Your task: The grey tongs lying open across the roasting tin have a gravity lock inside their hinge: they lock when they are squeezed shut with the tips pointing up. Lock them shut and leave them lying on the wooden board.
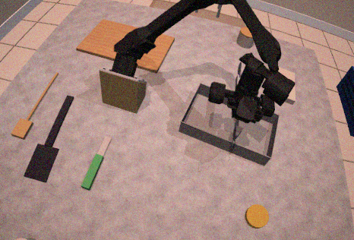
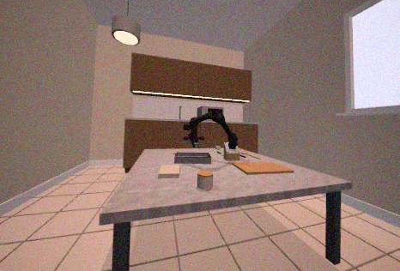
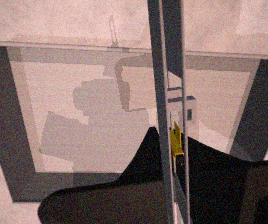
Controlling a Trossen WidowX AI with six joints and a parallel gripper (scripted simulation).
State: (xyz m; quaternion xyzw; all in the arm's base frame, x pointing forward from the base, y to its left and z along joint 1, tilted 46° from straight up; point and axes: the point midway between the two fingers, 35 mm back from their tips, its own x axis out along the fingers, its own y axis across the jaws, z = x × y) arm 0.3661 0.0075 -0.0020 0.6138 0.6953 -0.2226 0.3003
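My gripper tip is now 1 cm short of the roasting tin, 4 cm to the right of it and 8 cm above it. Round my gripper tip: orange disc (16 cm ahead, 23 cm to the right, 10 cm below); yellow lock slider (2 cm to the right, 4 cm above); beige block (18 cm ahead, 36 cm to the left, 10 cm below).
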